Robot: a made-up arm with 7 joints.
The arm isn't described. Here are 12 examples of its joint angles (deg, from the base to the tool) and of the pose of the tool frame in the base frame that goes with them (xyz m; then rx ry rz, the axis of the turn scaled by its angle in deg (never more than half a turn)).
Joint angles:
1: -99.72 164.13 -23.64 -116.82 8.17 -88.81 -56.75
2: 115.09 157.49 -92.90 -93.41 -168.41 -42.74 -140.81
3: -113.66 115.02 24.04 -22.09 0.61 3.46 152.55
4: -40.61 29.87 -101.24 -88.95 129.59 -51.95 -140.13
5: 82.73 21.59 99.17 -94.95 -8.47 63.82 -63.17
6: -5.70 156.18 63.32 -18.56 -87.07 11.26 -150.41
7: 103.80 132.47 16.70 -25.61 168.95 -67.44 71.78
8: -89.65 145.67 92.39 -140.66 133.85 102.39 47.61
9: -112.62 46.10 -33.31 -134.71 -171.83 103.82 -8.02
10: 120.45 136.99 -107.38 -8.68 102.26 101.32 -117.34
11: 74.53 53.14 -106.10 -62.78 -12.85 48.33 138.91
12: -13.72 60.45 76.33 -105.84 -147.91 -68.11 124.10
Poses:
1: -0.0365 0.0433 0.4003 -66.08 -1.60 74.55
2: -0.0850 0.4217 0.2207 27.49 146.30 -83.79
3: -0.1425 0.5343 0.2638 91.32 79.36 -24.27
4: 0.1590 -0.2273 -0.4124 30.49 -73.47 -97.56
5: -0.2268 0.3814 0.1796 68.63 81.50 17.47
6: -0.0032 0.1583 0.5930 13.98 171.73 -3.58
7: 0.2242 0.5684 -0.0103 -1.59 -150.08 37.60
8: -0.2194 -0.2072 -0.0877 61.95 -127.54 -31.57
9: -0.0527 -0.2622 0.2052 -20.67 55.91 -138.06
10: 0.2183 0.5676 0.0836 12.30 -143.66 -47.97
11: -0.5586 -0.0214 -0.0647 45.23 62.97 22.14
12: 0.0615 0.3285 0.2909 76.23 -67.34 0.11
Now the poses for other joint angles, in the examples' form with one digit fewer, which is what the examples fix.
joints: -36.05 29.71 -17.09 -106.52 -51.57 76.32 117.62
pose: 0.420 -0.121 0.057 -19.5 -114.6 68.8
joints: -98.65 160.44 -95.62 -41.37 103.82 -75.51 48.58
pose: -0.255 0.526 0.124 -61.0 148.0 -7.8
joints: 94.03 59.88 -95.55 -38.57 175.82 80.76 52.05
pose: -0.570 0.146 0.120 -55.8 -78.1 -103.0
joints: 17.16 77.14 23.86 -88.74 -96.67 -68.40 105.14
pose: 0.360 0.343 -0.002 16.8 -25.5 -60.7
